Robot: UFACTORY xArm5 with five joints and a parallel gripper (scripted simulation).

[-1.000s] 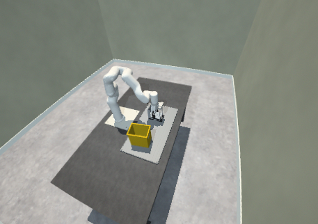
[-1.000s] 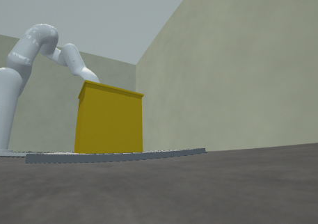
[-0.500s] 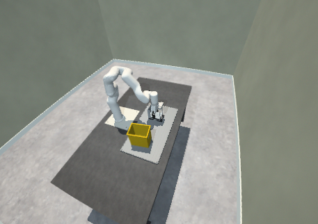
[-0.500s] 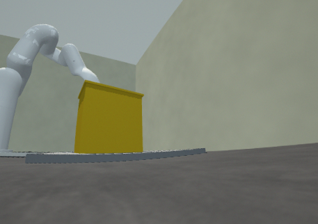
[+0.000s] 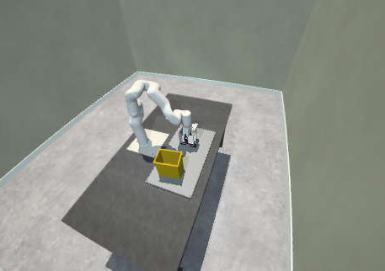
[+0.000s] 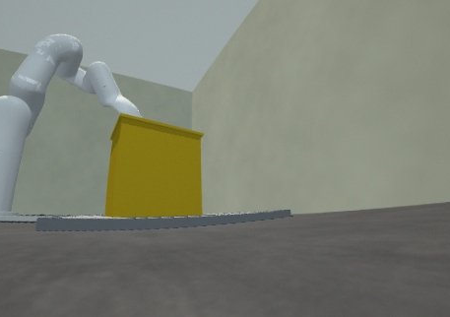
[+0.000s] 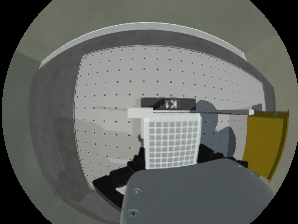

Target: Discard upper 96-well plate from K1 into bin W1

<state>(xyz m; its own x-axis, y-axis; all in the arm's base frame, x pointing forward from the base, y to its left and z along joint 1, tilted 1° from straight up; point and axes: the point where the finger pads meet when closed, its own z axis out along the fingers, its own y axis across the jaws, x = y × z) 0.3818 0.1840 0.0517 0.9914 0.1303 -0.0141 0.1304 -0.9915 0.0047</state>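
Right now the 96-well plate is 1 cm below my hand. The rest, counted from my hand: yellow plastics bin W1 (33 cm to the right, 4 cm above, 2 cm ahead); then K1 label (8 cm ahead, 3 cm below, 1 cm to the left).
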